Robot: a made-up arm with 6 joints.
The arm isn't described. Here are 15 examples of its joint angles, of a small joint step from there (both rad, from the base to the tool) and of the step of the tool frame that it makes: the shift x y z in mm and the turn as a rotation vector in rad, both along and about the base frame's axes.
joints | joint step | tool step
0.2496 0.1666 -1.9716 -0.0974 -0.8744 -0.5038 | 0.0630 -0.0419 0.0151 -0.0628 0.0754 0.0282 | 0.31 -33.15 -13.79 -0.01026 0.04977 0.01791
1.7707 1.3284 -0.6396 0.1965 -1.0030 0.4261 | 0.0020 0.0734 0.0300 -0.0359 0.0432 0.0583 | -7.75 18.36 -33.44 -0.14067 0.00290 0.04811
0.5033 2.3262 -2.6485 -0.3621 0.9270 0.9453 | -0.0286 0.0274 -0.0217 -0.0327 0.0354 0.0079 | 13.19 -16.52 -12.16 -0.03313 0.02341 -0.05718
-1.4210 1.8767 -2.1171 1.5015 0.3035 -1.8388 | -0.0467 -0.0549 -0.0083 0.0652 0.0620 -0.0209 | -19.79 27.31 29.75 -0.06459 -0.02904 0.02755
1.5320 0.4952 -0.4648 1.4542 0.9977 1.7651 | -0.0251 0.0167 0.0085 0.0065 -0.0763 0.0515 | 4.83 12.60 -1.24 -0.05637 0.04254 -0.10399
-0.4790 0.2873 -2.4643 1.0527 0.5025 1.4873 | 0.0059 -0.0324 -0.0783 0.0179 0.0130 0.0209 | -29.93 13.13 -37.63 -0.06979 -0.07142 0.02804
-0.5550 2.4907 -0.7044 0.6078 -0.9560 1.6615 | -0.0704 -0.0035 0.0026 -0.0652 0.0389 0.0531 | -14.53 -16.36 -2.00 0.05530 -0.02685 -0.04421
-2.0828 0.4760 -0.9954 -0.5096 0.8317 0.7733 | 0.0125 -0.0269 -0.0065 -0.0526 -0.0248 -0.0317 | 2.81 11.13 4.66 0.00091 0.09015 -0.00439
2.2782 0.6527 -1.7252 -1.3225 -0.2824 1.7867 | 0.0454 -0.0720 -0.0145 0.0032 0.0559 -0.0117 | 41.99 -26.36 -11.08 0.02404 0.08635 0.01804
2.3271 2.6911 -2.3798 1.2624 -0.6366 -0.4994 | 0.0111 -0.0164 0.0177 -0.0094 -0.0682 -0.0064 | 1.43 -5.64 8.74 0.03139 -0.00983 -0.05014
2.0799 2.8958 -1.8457 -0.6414 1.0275 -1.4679 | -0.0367 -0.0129 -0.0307 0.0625 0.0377 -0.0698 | 12.25 10.85 10.92 -0.03760 0.02387 -0.04249
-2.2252 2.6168 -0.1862 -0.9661 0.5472 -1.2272 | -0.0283 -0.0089 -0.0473 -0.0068 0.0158 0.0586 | -10.83 -5.82 -9.02 -0.02509 0.08555 -0.03924
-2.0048 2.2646 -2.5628 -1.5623 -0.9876 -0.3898 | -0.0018 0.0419 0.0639 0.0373 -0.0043 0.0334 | -10.32 -20.12 -39.30 0.09966 -0.10250 0.02116
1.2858 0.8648 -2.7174 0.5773 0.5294 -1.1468 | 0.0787 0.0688 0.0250 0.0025 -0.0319 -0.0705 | 35.24 41.56 22.78 -0.04482 0.01916 0.01914
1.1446 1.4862 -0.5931 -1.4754 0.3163 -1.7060 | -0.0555 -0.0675 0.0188 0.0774 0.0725 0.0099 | 9.61 -28.36 12.25 0.04272 -0.00908 -0.16788
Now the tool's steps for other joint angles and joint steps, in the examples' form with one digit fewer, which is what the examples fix.
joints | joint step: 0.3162 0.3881 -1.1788 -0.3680 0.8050 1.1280 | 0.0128 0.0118 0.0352 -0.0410 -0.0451 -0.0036
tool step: 12.0 1.2 -2.5 -0.0430 -0.0078 -0.0073
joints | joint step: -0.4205 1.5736 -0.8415 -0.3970 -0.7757 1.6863 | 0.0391 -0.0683 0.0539 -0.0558 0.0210 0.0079
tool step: -17.8 25.7 4.0 -0.0363 0.0230 0.0660
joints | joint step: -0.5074 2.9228 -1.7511 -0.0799 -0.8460 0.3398 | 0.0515 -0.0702 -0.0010 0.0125 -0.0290 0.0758
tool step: 26.4 21.9 47.4 0.0287 -0.1231 0.0274
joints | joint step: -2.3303 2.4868 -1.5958 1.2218 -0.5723 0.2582 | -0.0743 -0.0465 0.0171 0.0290 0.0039 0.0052
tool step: -25.6 37.5 22.1 -0.0407 0.0033 -0.0947
